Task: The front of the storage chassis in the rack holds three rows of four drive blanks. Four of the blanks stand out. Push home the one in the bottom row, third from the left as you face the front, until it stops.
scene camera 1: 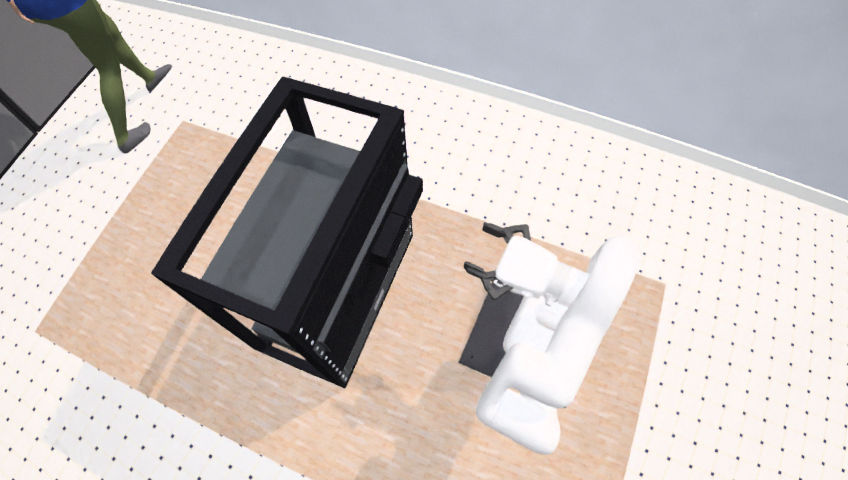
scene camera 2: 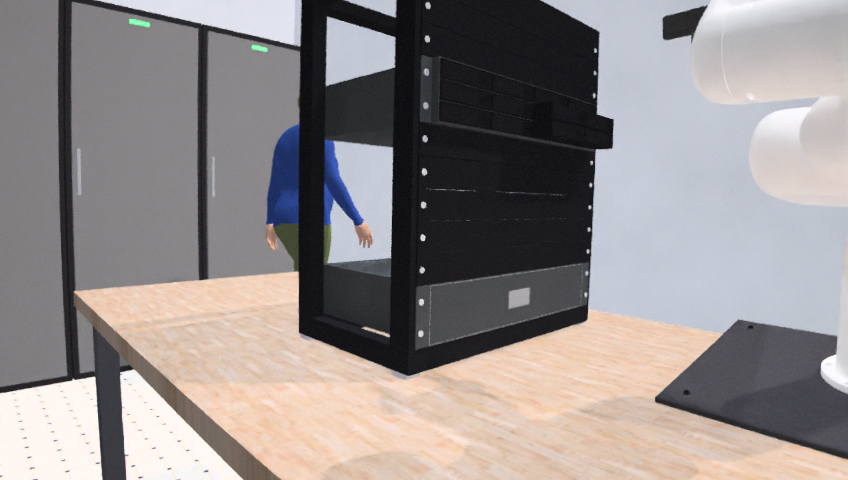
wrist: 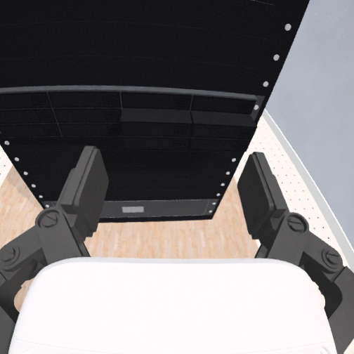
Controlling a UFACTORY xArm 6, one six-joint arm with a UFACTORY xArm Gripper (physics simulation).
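Places are measured from the arm's base along level axes (x ahead, y left, z up), in millimetres.
Where they show: gripper, fingertip midpoint: (scene camera 1: 473, 245) (scene camera 2: 678, 34).
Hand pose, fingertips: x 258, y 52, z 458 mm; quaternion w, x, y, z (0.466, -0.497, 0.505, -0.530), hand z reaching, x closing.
Things, the pixels of their centre, and the offset from my fingertips. Level surfaces: height alone.
- third-column block, body centre: (scene camera 2: 539, 117) (scene camera 1: 371, 231) dx +233, dy +7, dz -99 mm
- fourth-column block, body centre: (scene camera 2: 571, 125) (scene camera 1: 390, 192) dx +235, dy -103, dz -99 mm
- wooden table, its level: dz -498 mm
The storage chassis (scene camera 2: 432, 110) (wrist: 75, 89) sits in the black rack (scene camera 1: 228, 178) (scene camera 2: 312, 178), its blanks dark and hard to tell apart. In the wrist view, raised blocks show in the third and fourth columns, over the middle and bottom rows. The bottom-row third blank (wrist: 152, 144) is in deep shade under the middle-row third blank (wrist: 155, 116). Its exact stand-out is unclear. The third-column block (scene camera 1: 389, 237) juts from the front. My gripper (scene camera 1: 474, 246) (wrist: 174, 165) is open and empty, well in front of the rack. In scene camera 2 a dark fingertip shows at upper right.
The fourth-column block (scene camera 1: 408, 196) (scene camera 2: 598, 130) juts out beside the third. A grey unit (scene camera 2: 476, 309) (wrist: 175, 207) fills the rack's bottom. The rack stands on a wooden table (scene camera 1: 416, 344) (scene camera 2: 238, 368). The arm stands on a dark base plate (scene camera 1: 484, 339) (scene camera 2: 714, 386). A person (scene camera 1: 110, 71) (scene camera 2: 288, 178) is behind.
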